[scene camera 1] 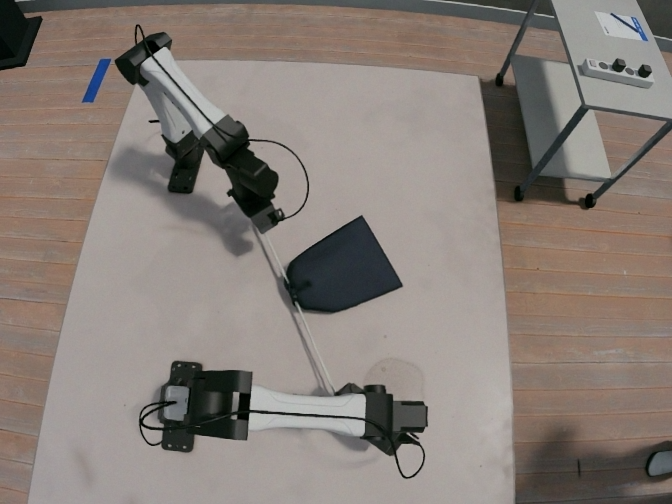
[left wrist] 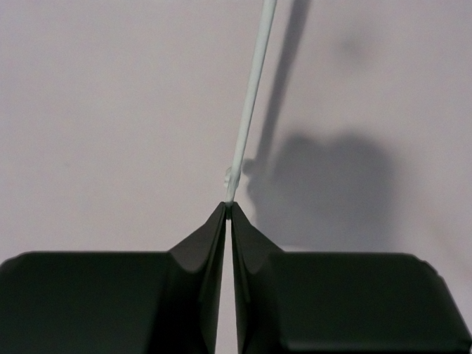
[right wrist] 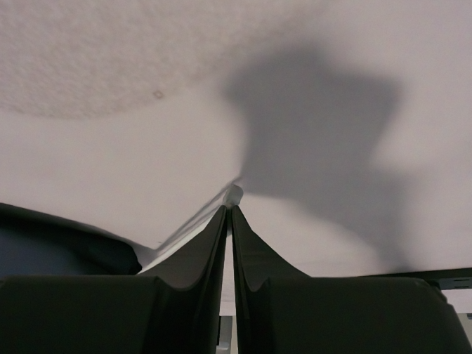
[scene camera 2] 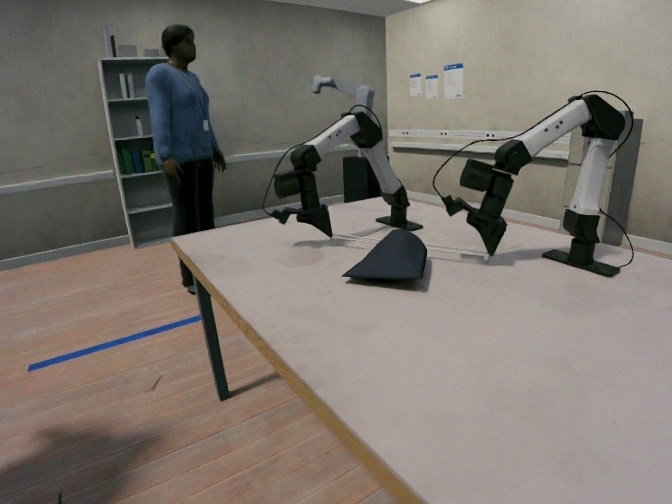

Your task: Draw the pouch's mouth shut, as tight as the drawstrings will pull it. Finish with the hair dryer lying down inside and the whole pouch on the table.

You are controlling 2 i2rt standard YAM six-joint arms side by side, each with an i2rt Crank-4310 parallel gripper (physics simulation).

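The dark navy pouch (scene camera 1: 344, 268) (scene camera 2: 393, 257) (right wrist: 45, 250) lies on the table, its mouth end gathered narrow at the left in scene camera 1. The hair dryer does not show; the cloth bulges. A white drawstring (scene camera 1: 275, 259) (scene camera 2: 458, 250) (left wrist: 252, 82) runs straight from the mouth to my left gripper (scene camera 2: 490, 253) (left wrist: 228, 206), which is shut on its end just above the table. The other white drawstring (scene camera 1: 313, 345) (scene camera 2: 358, 239) (right wrist: 175, 246) runs straight to my right gripper (scene camera 2: 330, 236) (right wrist: 229, 209), shut on its end low over the table. The right fingertips are hidden in scene camera 1.
The pouch lies between the two arms on the pale table (scene camera 1: 434, 162) (scene camera 2: 515, 379). A grey cart (scene camera 1: 613, 97) with a power strip (scene camera 1: 617, 73) stands beyond the table's right edge in scene camera 1. A person (scene camera 2: 181, 119) stands behind the table in scene camera 2.
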